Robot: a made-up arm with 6 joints. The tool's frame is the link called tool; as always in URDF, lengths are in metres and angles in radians. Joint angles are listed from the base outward.
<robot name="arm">
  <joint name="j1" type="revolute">
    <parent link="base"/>
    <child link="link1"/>
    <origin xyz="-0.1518 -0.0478 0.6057" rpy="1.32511 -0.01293 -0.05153"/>
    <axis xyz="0 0 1"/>
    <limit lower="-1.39" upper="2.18"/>
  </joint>
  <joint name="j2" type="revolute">
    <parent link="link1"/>
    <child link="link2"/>
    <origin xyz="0.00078 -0.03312 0.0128" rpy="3.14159 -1.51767 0"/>
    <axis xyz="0 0 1"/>
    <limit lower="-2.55" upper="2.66"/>
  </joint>
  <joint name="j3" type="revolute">
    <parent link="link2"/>
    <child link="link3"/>
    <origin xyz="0.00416 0.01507 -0.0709" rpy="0.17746 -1.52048 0"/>
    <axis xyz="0 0 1"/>
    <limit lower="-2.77" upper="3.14"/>
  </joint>
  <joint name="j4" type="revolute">
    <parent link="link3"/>
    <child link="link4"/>
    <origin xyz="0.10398 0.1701 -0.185" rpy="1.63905 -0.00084 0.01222"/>
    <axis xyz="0 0 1"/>
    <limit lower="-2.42" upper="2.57"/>
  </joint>
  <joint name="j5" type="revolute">
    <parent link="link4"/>
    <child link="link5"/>
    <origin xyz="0.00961 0.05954 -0.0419" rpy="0 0 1.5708"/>
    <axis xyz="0 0 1"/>
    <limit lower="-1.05" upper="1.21"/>
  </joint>
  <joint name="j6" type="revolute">
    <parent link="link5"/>
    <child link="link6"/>
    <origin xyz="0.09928 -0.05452 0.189" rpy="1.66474 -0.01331 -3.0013"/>
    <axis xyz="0 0 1"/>
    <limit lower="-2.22" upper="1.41"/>
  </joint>
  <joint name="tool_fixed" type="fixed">
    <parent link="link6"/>
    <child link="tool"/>
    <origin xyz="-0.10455 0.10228 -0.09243" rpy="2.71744 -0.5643 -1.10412"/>
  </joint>
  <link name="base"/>
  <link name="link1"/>
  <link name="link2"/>
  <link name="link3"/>
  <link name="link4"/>
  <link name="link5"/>
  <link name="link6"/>
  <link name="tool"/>
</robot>
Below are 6 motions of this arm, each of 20 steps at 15 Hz.
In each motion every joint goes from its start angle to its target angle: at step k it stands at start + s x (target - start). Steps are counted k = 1, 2, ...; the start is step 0. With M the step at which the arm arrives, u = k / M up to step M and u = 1 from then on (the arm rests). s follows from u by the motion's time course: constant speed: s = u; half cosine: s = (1 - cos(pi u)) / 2; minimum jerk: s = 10 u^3 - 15 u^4 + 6 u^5.
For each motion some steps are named. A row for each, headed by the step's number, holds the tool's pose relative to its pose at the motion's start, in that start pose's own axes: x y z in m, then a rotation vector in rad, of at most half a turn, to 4 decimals.
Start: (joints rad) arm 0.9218 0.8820 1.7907 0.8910 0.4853 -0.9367
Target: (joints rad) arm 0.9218 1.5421 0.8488 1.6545 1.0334 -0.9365
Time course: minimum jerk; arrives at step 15
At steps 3, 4, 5, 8, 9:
3: 0.0111 0.0165 0.0058 -0.0685 0.0910 -0.0570
4: 0.0254 0.0336 0.0093 -0.1439 0.1929 -0.1185
5: 0.0478 0.0548 0.0089 -0.2468 0.3356 -0.2006
8: 0.1452 0.0986 -0.0510 -0.6355 0.9334 -0.5056
9: 0.1718 0.0951 -0.0882 -0.7532 1.1470 -0.6024

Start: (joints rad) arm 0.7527 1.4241 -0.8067 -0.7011 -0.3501 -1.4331
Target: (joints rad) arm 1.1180 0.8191 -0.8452 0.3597 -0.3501 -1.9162
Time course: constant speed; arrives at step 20
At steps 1, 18, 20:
1: 0.0140 0.0078 0.0084 -0.0622 0.0653 0.0222
18: 0.2435 0.1367 0.0022 -0.8631 1.3193 0.5052
20: 0.2639 0.1475 -0.0148 -0.9163 1.4867 0.5575

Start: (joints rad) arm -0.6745 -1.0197 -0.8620 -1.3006 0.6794 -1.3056
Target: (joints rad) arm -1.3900 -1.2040 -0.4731 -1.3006 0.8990 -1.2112
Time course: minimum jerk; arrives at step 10
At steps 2, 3, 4, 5, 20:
2: 0.0134 -0.0120 0.0135 0.0168 0.0589 0.0248
3: 0.0402 -0.0327 0.0358 0.0446 0.1665 0.0700
4: 0.0849 -0.0602 0.0627 0.0788 0.3256 0.1366
5: 0.1441 -0.0870 0.0850 0.1095 0.5149 0.2157
20: 0.3210 -0.1214 0.0913 0.1380 1.0359 0.4339

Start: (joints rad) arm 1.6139 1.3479 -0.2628 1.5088 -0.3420 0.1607
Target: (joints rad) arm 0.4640 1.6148 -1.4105 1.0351 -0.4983 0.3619
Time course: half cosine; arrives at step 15
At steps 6, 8, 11, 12, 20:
6: -0.0157 -0.0295 0.1168 0.6958 0.3400 -0.0609
8: -0.0105 -0.0764 0.1620 1.0908 0.5849 -0.1321
11: 0.0009 -0.1494 0.1842 1.5862 0.9571 -0.2980
12: 0.0025 -0.1664 0.1840 1.6979 1.0544 -0.3555
20: 0.0030 -0.1880 0.1816 1.8411 1.1893 -0.4470

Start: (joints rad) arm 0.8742 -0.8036 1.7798 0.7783 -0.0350 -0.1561
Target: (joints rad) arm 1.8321 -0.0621 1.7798 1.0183 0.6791 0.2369
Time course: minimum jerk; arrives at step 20
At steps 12, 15, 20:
12: 0.1427 0.1015 -0.1200 -0.4940 -0.3545 -1.2959
15: 0.2054 0.0551 -0.1412 -0.5912 -0.3941 -1.7391
20: 0.2267 0.0209 -0.1489 -0.6348 -0.3934 -1.9540

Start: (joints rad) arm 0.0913 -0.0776 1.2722 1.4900 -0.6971 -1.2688
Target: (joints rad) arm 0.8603 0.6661 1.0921 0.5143 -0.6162 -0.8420
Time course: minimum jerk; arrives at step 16
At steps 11, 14, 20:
11: -0.0840 0.1058 0.1205 0.1076 -0.0764 -0.8785
14: -0.0849 0.1381 0.1507 0.1159 -0.1064 -1.0226
20: -0.0846 0.1414 0.1537 0.1166 -0.1094 -1.0360

